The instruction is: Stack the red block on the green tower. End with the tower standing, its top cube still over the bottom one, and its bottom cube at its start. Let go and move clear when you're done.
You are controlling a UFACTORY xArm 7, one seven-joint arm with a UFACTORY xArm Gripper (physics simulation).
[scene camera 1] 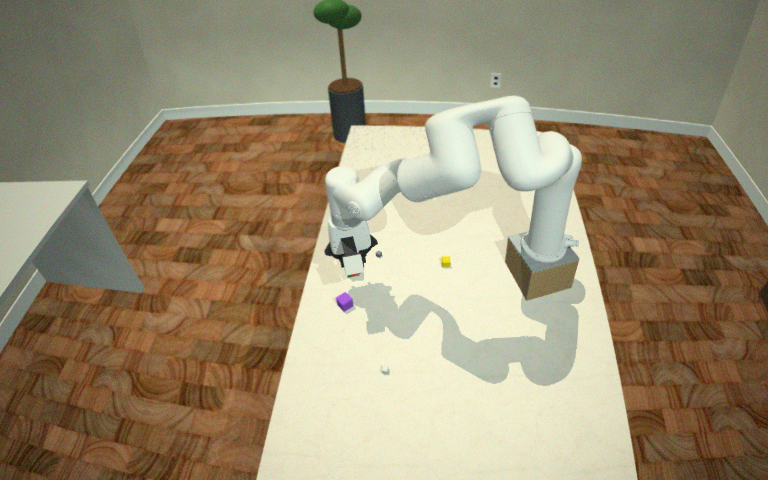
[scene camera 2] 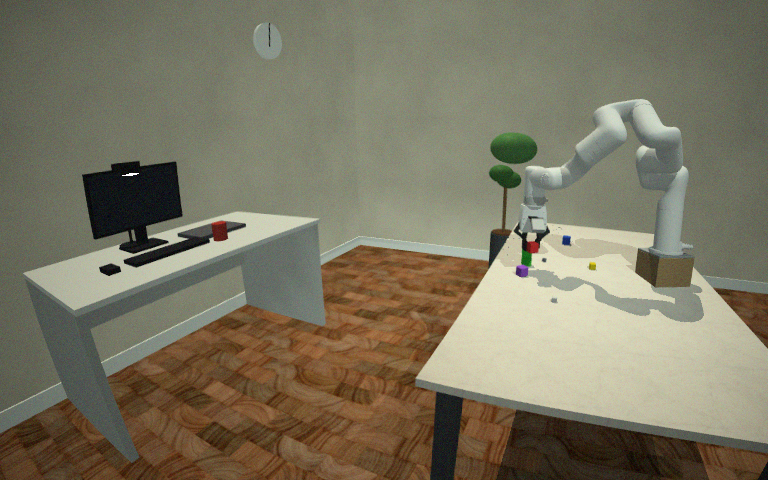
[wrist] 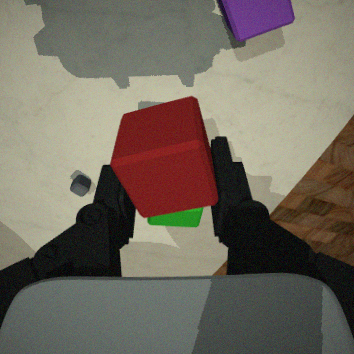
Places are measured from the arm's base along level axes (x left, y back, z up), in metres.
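Pixels of known places: gripper, fingertip midpoint: (scene camera 2: 530,250) (wrist: 172,158); arm's base, origin of the base link: (scene camera 1: 543,247) (scene camera 2: 665,251).
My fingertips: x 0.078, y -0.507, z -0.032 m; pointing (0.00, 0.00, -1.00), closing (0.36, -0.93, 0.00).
Observation:
For each thing: its top centre in the pictures, then the offset to it from my fingertips.
- red block, middle of its top: (wrist: 167,187) (scene camera 2: 532,242) dy +0.007, dx +0.014, dz +0.035 m
- purple block, middle of its top: (wrist: 258,2) (scene camera 1: 344,298) (scene camera 2: 522,266) dy -0.016, dx +0.080, dz -0.038 m
- small dark grey block, middle of its top: (wrist: 78,190) (scene camera 1: 378,252) (scene camera 2: 544,258) dy +0.050, dx -0.108, dz -0.056 m
- yellow block, middle of its top: (scene camera 1: 446,258) (scene camera 2: 592,263) dy +0.243, dx -0.089, dz -0.047 m
- small white block, middle of its top: (scene camera 1: 385,368) (scene camera 2: 554,296) dy +0.113, dx +0.268, dz -0.055 m
- blue block, middle of its top: (scene camera 2: 566,236) dy +0.132, dx -0.410, dz -0.034 m
My gripper (scene camera 1: 353,268) (scene camera 2: 532,243) (wrist: 172,158) is shut on the red block (scene camera 2: 532,247) (wrist: 165,180), which sits slightly turned between the black fingers. The green tower (scene camera 2: 526,259) (wrist: 176,218) stands upright under the red block. In scene camera 2 the red block is at the tower's top, offset a little to the right. In the wrist view it hides most of the tower, and a green strip shows past its lower edge. In scene camera 1 the gripper hides nearly all of both. I cannot tell whether the block touches the tower.
A purple block (scene camera 1: 344,301) (scene camera 2: 521,271) (wrist: 260,17) lies near the tower. A small dark grey block (scene camera 1: 378,253) (scene camera 2: 544,259) (wrist: 80,184) is beside it. A yellow block (scene camera 1: 446,260) (scene camera 2: 592,266), a small white block (scene camera 1: 385,369) (scene camera 2: 554,300) and a blue block (scene camera 2: 566,240) are farther off.

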